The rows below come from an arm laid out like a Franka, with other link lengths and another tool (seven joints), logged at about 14 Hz.
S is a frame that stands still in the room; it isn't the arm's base.
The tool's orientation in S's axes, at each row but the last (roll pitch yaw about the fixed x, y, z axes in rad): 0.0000 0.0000 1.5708; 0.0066 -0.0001 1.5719; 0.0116 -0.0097 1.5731; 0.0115 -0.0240 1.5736; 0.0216 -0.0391 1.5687
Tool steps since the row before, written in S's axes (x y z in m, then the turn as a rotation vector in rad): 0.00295 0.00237 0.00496 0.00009 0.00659 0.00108; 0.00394 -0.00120 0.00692 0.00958 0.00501 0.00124; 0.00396 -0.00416 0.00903 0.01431 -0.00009 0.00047; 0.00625 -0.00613 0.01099 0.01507 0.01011 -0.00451; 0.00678 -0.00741 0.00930 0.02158 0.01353 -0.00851
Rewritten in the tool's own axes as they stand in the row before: 0.00237 -0.00295 0.00496 0.00659 -0.00009 0.00108; -0.00120 -0.00389 0.00695 0.00500 -0.00958 0.00130; -0.00408 -0.00384 0.00912 -0.00012 -0.01430 0.00064; -0.00588 -0.00610 0.01121 0.00996 -0.01515 -0.00458; -0.00703 -0.00659 0.00973 0.01323 -0.02174 -0.00857
